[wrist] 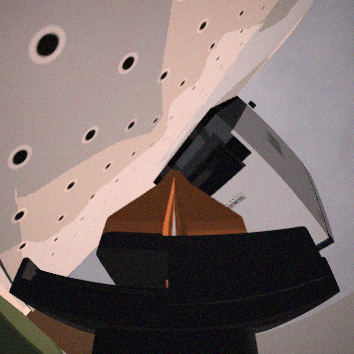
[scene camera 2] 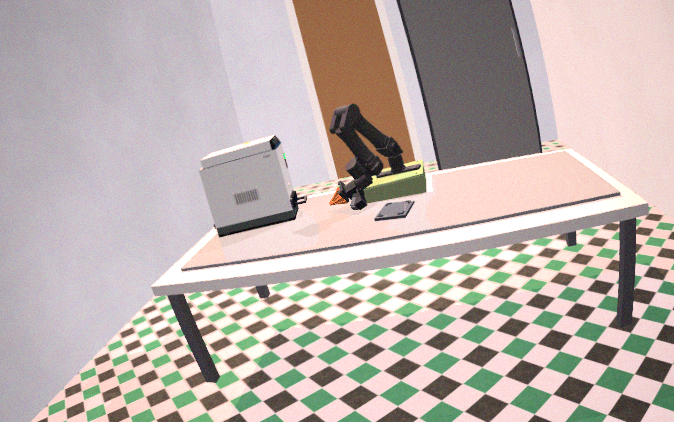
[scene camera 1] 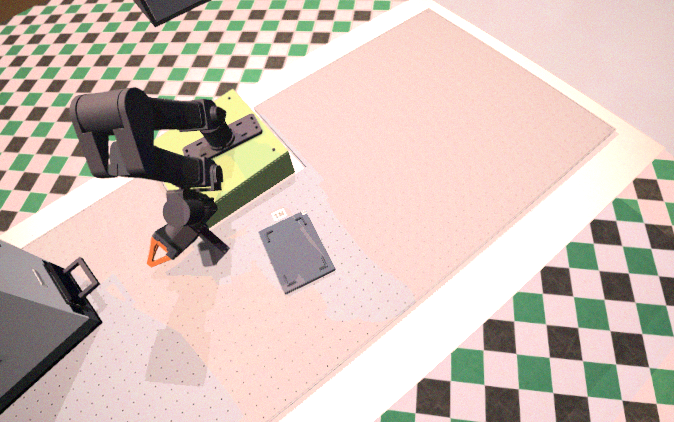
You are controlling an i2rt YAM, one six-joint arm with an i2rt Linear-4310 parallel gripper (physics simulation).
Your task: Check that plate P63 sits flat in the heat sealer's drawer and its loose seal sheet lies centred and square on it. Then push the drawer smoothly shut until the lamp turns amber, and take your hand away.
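Places are measured from the arm's base along level axes (x ahead, y left, z up), in centimetres.
Pixels of known places: gripper, between the fingertips: (wrist: 173, 177) (scene camera 2: 329, 204) (scene camera 1: 149, 265); arm's base, origin of its link: (scene camera 2: 399, 171) (scene camera 1: 223, 141).
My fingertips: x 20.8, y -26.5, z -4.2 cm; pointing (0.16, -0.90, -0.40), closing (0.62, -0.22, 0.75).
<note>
For each thing: its top centre in the pictures, then the offset to it from my fingertips. Level surfaces: height alone.
- heat sealer, centre of its top: (wrist: 295, 216) (scene camera 2: 237, 146) dx +3.8, dy -33.9, dz +32.6 cm
- dark flat tray with corner brackets, centre of its top: (scene camera 1: 294, 248) (scene camera 2: 394, 207) dx +11.7, dy +30.8, dz -1.0 cm
- perforated mat, height of its surface: dz -2.8 cm
The heat sealer (scene camera 1: 30, 310) (scene camera 2: 245, 187) (wrist: 280, 185) stands at the left end of the table. A small green light (scene camera 2: 284, 156) shows on its front edge. Its dark drawer front (scene camera 1: 64, 286) with a loop handle (scene camera 1: 90, 271) (scene camera 2: 302, 199) faces the arm; how far the drawer stands out is hard to tell. Plate P63 and its seal sheet do not show in these views. My gripper (scene camera 1: 152, 264) (scene camera 2: 331, 203) (wrist: 173, 177) is shut and empty, its orange fingertips together. It is to the right of the handle in scene camera 1, apart from it.
A dark flat tray with corner brackets (scene camera 1: 297, 257) (scene camera 2: 395, 210) lies on the perforated mat (scene camera 1: 425, 150) (scene camera 2: 500, 195), beside a small label reading "IN" (scene camera 1: 279, 214). The arm's lime base box (scene camera 1: 255, 155) (scene camera 2: 400, 186) stands at the table's back edge.
</note>
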